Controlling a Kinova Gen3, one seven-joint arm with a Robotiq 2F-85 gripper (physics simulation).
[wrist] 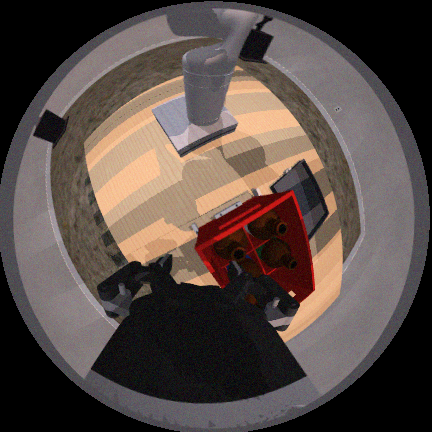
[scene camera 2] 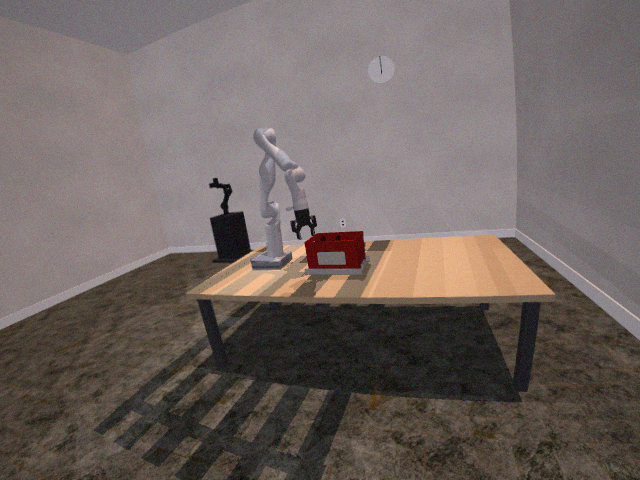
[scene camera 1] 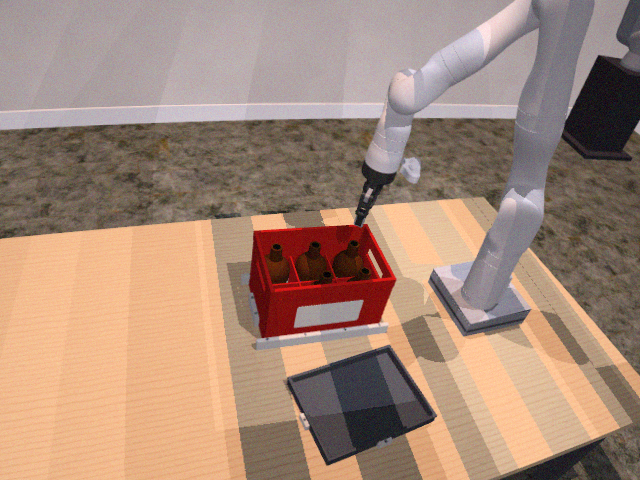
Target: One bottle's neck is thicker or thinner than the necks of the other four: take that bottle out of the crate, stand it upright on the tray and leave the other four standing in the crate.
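Seen in the pictures: gripper, fingertip midpoint: [wrist: 199, 264] [scene camera 2: 306, 237] [scene camera 1: 362, 216]; arm's base, origin of the base link: [wrist: 203, 113] [scene camera 2: 276, 254] [scene camera 1: 478, 295].
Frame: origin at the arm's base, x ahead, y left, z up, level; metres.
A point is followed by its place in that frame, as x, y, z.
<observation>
The red crate [scene camera 1: 279, 312] {0.526, 0.052, 0.055} [scene camera 2: 352, 253] {0.538, -0.135, 0.054} [wrist: 303, 245] {0.394, 0.037, 0.109} stands on the table. Five brown bottles stand upright in it: three in the back row, left [scene camera 1: 278, 269] {0.510, -0.063, 0.064}, middle [scene camera 1: 311, 265] {0.433, -0.069, 0.067} and right [scene camera 1: 348, 263] {0.344, -0.071, 0.066}, and two in front, middle [scene camera 1: 325, 279] {0.426, 0.013, 0.105} and right [scene camera 1: 364, 273] {0.337, 0.005, 0.109}. The front left compartment shows no bottle. The neck differences are too small to tell surely. My gripper [scene camera 1: 358, 222] {0.304, -0.147, 0.144} [scene camera 2: 306, 236] {0.304, -0.147, 0.144} [wrist: 199, 264] {0.304, -0.147, 0.144} is open and empty, by the crate's back right corner, above rim height. In the wrist view one finger overlaps the crate and hides part of the back bottles. The dark tray [scene camera 1: 361, 397] {0.368, 0.210, -0.050} [wrist: 316, 200] {0.399, 0.295, -0.050} is empty.
White rails [scene camera 1: 320, 336] {0.424, 0.057, -0.033} run along the crate's foot, between crate and tray. The crate's high walls and dividers [scene camera 1: 294, 271] {0.466, -0.082, 0.036} surround the bottles. The robot's base [scene camera 1: 478, 315] {0.030, 0.061, -0.002} [scene camera 2: 271, 260] {0.023, -0.095, -0.002} [wrist: 182, 130] {0.032, -0.074, -0.001} stands to the right of the crate in scene camera 1.
</observation>
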